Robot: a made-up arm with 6 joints.
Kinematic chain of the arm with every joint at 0, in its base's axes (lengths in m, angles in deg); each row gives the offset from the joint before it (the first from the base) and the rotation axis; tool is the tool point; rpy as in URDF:
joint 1: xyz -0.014 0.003 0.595 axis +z
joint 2: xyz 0.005 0 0.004 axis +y
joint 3: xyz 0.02 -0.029 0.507 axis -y
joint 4: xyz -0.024 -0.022 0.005 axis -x
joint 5: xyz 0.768 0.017 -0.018 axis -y
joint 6: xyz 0.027 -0.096 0 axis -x
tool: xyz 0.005 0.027 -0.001 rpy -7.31 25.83 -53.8
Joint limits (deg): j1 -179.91..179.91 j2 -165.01..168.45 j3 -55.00..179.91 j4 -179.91..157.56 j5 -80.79..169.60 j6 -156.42..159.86
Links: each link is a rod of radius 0.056 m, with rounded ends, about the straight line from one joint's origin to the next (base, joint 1, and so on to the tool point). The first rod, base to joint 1, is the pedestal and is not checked.
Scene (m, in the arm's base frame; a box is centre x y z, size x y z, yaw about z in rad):
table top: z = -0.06
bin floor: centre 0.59 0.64 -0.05 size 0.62 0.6 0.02 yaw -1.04
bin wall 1: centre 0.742 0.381 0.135 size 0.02 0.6 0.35 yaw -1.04
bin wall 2: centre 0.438 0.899 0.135 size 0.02 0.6 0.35 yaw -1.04
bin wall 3: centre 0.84 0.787 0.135 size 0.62 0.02 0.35 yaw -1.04
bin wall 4: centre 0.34 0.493 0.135 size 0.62 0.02 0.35 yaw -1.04
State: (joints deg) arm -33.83 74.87 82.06 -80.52 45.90 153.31
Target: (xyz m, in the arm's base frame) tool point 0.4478 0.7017 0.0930
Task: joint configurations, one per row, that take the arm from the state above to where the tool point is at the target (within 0.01 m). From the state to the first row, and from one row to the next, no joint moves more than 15 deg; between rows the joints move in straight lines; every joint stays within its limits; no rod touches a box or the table.
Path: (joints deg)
1: -19.70 68.48 78.45 -81.15 48.91 154.62
2: -5.57 62.09 74.84 -81.79 51.92 155.93
3: 8.57 55.71 71.22 -82.42 54.93 157.24
4: 22.70 49.32 67.61 -83.06 57.94 158.55
5: 36.83 42.93 64.00 -83.69 60.95 159.86
6: 42.51 48.74 50.72 -85.89 56.99 158.69
7: 48.18 54.55 37.44 -88.08 53.04 157.52
8: 53.86 60.37 24.16 -90.27 49.08 156.34
9: 59.54 66.18 10.88 -92.46 45.12 155.17

